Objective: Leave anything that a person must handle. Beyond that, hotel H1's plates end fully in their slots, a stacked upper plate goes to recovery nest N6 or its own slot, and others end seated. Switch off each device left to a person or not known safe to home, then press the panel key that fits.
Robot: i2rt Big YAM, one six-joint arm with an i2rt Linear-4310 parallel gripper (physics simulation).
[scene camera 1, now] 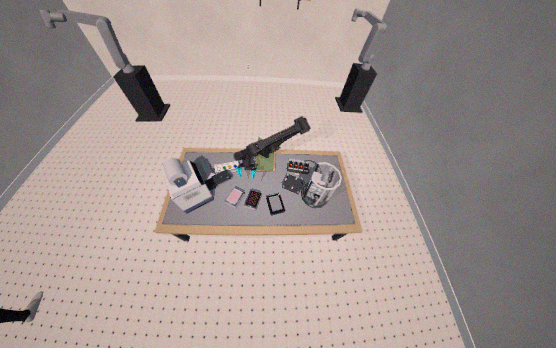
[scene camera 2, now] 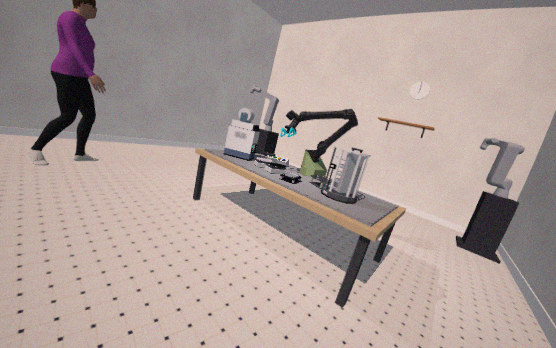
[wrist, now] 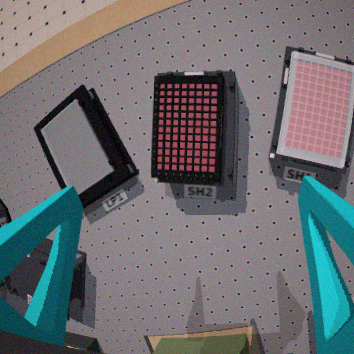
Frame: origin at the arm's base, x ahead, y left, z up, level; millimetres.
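Where they show: gripper, fingertip midpoint: [scene camera 1: 246,177] [scene camera 2: 284,136] [wrist: 185,192]; arm's base, link origin: [scene camera 1: 262,152] [scene camera 2: 312,156].
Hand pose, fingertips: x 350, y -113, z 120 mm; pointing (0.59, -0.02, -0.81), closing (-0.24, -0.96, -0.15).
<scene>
Things, the pixels of their top centre, and the offset from my fingertips. "*": a spot on its surface instead.
- clear cover, top centre: [wrist: 320,106] [scene camera 1: 234,195] dy -120, dx +35, dz -226 mm
- black plate with red wells, top centre: [wrist: 184,125] [scene camera 1: 253,197] dy +40, dx +59, dz -218 mm
- black frame LP1, top centre: [wrist: 71,148] [scene camera 2: 291,174] [scene camera 1: 275,202] dy +223, dx +90, dz -250 mm
- key panel, top centre: [scene camera 1: 226,164] [scene camera 2: 278,155] dy -221, dx -276, dz -212 mm
- dark A1 tray, top centre: [scene camera 1: 221,177] dy -244, dx -128, dz -197 mm
- white device, surface spot: [scene camera 1: 192,195] * dy -403, dx +103, dz -86 mm
- block with orange switches, surface spot: [scene camera 1: 296,166] * dy +436, dx -281, dz -243 mm
- dark nest, top centre: [wrist: 25,280] [scene camera 2: 323,176] [scene camera 1: 293,181] dy +389, dx -98, dz -219 mm
My gripper [scene camera 1: 246,175] [scene camera 2: 288,133] [wrist: 185,192] is open and empty, high above the table. In the wrist view, a plate with pink wells and a clear cover [wrist: 320,110] [scene camera 1: 235,196] sits at SH1. A black plate with red wells [wrist: 186,127] [scene camera 1: 253,198] sits at SH2. The black frame LP1 [wrist: 107,137] [scene camera 1: 278,213] shows a grey inside. The round hotel [scene camera 1: 338,176] [scene camera 2: 340,196] stands at the table's right; its slots are too small to read. The key panel [scene camera 1: 227,166] lies beside the dark A1 tray [scene camera 1: 220,179], where I make out no plate.
A white device [scene camera 1: 192,195] [scene camera 2: 240,142] stands at the table's left end. A block with orange switches [scene camera 1: 298,166] and a dark nest [scene camera 1: 294,183] lie beside the hotel. My arm's green base [scene camera 1: 265,162] [scene camera 2: 311,165] is at the back edge. A person [scene camera 2: 75,45] walks left of the table.
</scene>
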